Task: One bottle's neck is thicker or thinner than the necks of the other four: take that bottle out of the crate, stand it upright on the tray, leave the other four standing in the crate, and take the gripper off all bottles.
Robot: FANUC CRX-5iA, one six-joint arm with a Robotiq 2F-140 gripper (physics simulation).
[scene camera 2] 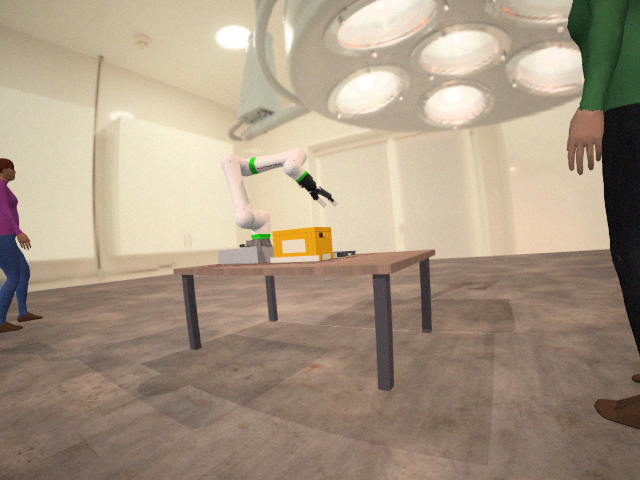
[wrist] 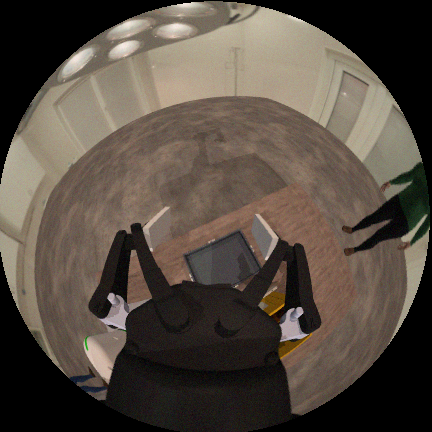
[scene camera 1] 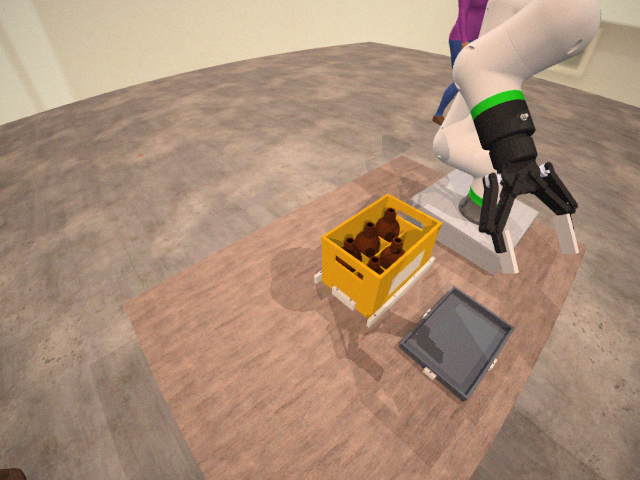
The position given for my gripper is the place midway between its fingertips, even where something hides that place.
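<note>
A dark grey tray point(scene camera 1: 457, 342), point(wrist: 230, 259) is visible. My gripper point(scene camera 1: 541, 262), point(wrist: 211, 219) is open and holds nothing.
</note>
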